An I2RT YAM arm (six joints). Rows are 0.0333 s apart.
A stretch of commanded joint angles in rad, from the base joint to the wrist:
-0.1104, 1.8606, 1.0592, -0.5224, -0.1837, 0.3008
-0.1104, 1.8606, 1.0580, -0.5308, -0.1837, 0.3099
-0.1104, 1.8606, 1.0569, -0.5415, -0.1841, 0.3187
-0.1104, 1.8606, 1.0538, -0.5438, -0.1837, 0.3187
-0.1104, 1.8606, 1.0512, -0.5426, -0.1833, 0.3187
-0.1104, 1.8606, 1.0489, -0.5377, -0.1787, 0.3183
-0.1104, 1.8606, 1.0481, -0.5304, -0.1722, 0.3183
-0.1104, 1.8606, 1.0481, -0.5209, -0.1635, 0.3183
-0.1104, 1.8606, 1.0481, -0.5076, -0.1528, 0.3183
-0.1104, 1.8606, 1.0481, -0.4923, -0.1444, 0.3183
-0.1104, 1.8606, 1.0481, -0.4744, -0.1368, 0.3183
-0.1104, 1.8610, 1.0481, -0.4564, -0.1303, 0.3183
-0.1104, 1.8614, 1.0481, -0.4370, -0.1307, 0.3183
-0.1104, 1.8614, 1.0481, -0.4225, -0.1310, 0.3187
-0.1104, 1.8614, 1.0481, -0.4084, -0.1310, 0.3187
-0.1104, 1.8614, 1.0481, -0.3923, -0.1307, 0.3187
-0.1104, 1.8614, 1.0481, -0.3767, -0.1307, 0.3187
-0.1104, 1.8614, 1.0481, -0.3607, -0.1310, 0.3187
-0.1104, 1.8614, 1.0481, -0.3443, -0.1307, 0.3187
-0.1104, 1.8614, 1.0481, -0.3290, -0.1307, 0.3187
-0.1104, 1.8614, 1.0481, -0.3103, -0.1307, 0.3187
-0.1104, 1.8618, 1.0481, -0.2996, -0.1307, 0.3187
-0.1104, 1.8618, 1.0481, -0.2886, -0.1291, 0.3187
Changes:
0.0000, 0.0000, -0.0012, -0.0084, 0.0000, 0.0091
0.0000, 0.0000, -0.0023, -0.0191, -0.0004, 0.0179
0.0000, 0.0000, -0.0054, -0.0214, 0.0000, 0.0179
0.0000, 0.0000, -0.0080, -0.0202, 0.0004, 0.0179
0.0000, 0.0000, -0.0103, -0.0153, 0.0050, 0.0175
0.0000, 0.0000, -0.0111, -0.0080, 0.0115, 0.0175
0.0000, 0.0000, -0.0111, 0.0015, 0.0202, 0.0175
0.0000, 0.0000, -0.0111, 0.0148, 0.0309, 0.0175
0.0000, 0.0000, -0.0111, 0.0301, 0.0393, 0.0175
0.0000, 0.0000, -0.0111, 0.0480, 0.0469, 0.0175
0.0000, 0.0004, -0.0111, 0.0660, 0.0534, 0.0175
0.0000, 0.0008, -0.0111, 0.0854, 0.0530, 0.0175
0.0000, 0.0008, -0.0111, 0.0999, 0.0527, 0.0179
0.0000, 0.0008, -0.0111, 0.1140, 0.0527, 0.0179
0.0000, 0.0008, -0.0111, 0.1301, 0.0530, 0.0179
0.0000, 0.0008, -0.0111, 0.1457, 0.0530, 0.0179
0.0000, 0.0008, -0.0111, 0.1617, 0.0527, 0.0179
0.0000, 0.0008, -0.0111, 0.1781, 0.0530, 0.0179
0.0000, 0.0008, -0.0111, 0.1934, 0.0530, 0.0179
0.0000, 0.0008, -0.0111, 0.2121, 0.0530, 0.0179
0.0000, 0.0012, -0.0111, 0.2228, 0.0530, 0.0179
0.0000, 0.0012, -0.0111, 0.2338, 0.0546, 0.0179

